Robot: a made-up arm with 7 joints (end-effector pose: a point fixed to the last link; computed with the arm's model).
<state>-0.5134 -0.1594 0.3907 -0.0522 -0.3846 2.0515 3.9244</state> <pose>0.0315 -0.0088 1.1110 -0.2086 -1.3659 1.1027</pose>
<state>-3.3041 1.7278 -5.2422 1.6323 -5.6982 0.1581 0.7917</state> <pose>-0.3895 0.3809 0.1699 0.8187 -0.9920 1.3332</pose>
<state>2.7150 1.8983 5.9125 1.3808 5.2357 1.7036 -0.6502</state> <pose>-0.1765 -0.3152 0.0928 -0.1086 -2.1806 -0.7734</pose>
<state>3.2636 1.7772 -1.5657 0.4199 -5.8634 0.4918 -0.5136</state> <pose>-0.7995 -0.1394 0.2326 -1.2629 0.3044 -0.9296</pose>
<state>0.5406 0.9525 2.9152 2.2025 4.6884 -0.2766 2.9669</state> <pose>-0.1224 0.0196 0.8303 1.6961 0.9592 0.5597</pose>
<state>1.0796 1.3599 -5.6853 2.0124 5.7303 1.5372 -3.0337</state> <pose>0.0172 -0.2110 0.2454 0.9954 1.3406 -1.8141</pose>
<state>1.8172 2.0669 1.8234 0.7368 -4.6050 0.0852 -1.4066</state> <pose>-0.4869 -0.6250 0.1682 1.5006 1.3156 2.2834</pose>
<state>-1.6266 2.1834 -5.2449 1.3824 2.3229 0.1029 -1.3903</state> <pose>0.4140 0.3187 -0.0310 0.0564 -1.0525 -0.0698</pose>
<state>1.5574 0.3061 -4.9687 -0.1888 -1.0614 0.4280 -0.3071</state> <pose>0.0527 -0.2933 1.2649 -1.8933 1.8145 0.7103</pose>
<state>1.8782 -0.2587 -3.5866 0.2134 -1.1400 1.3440 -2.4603</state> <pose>-0.1096 0.3037 1.1405 2.1914 -0.6627 2.0167</pose>
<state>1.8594 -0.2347 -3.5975 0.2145 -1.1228 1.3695 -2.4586</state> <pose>-0.1217 0.2850 1.1417 2.1892 -0.6622 2.0732</pose>
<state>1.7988 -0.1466 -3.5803 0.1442 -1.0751 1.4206 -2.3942</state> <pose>-0.1453 0.2029 1.1616 -2.0507 0.8481 -2.0637</pose>
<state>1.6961 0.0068 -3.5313 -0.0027 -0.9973 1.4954 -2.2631</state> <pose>-0.1605 0.0490 1.1808 -1.7018 1.1591 -1.8250</pose>
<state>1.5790 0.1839 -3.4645 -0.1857 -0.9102 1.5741 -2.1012</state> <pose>-0.1415 -0.1327 1.1684 -1.3396 1.4907 -1.4649</pose>
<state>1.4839 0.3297 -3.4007 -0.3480 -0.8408 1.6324 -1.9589</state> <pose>-0.0984 -0.2757 1.1277 -1.0629 1.7484 -1.1195</pose>
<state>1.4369 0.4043 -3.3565 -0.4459 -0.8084 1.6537 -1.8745</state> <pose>-0.0681 -0.3465 1.0948 -0.9123 1.8923 -0.9106</pose>
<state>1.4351 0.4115 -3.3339 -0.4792 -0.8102 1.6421 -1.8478</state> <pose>-0.0649 -0.3598 1.0892 -0.8679 1.9399 -0.8475</pose>
